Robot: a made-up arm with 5 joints.
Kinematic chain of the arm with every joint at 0, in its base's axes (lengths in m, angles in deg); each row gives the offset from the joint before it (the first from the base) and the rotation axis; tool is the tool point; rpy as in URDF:
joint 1: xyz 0 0 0.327 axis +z
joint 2: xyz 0 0 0 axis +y
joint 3: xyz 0.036 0 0.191 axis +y
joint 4: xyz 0.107 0 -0.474 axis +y
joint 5: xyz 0.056 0 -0.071 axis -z
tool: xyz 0 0 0 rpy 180 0 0
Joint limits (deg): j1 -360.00..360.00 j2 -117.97..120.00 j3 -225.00..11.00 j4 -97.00..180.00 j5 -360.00..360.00
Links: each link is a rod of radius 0.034 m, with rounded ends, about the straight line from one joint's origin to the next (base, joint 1, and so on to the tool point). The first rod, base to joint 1, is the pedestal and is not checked.
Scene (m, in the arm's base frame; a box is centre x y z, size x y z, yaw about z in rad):
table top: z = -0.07
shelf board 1: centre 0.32 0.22 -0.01 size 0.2 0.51 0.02 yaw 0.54
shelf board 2: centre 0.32 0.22 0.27 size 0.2 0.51 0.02 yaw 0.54
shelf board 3: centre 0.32 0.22 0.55 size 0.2 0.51 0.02 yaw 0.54
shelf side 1: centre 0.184 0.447 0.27 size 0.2 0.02 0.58 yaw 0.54
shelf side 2: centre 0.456 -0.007 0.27 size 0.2 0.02 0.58 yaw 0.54
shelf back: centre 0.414 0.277 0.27 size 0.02 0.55 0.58 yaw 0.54
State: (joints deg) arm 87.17 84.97 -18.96 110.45 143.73
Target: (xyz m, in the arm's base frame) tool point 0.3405 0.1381 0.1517
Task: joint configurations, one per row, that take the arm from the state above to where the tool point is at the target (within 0.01 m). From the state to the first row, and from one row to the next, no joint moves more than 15 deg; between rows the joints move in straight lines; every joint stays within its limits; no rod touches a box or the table.
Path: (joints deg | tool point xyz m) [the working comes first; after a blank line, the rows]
Joints at the target: 202.08 113.82 -26.95 89.68 143.73
Straight joint move there: touches shelf side 2.

1: 99.59 81.85 -17.92 102.62 147.06 | 0.0426 -0.2520 0.0700
2: 112.01 78.73 -16.88 94.79 150.40 | 0.0947 -0.2342 0.0540
3: 124.42 75.61 -15.84 86.96 153.73 | 0.1399 -0.2042 0.0371
4: 136.84 72.49 -14.80 79.13 157.06 | 0.1750 -0.1641 0.0198
5: 149.26 69.38 -13.76 71.30 160.40 | 0.1975 -0.1174 0.0025
6: 162.46 80.49 -17.06 75.90 156.23 | 0.2579 -0.0815 0.0327
7: 175.67 91.60 -20.36 80.49 152.06 | 0.3066 -0.0232 0.0679
8: 188.87 102.71 -23.66 85.09 147.90 | 0.3359 0.0524 0.1078
9: 202.08 113.82 -26.95 89.68 143.73 | 0.3405 0.1381 0.1517

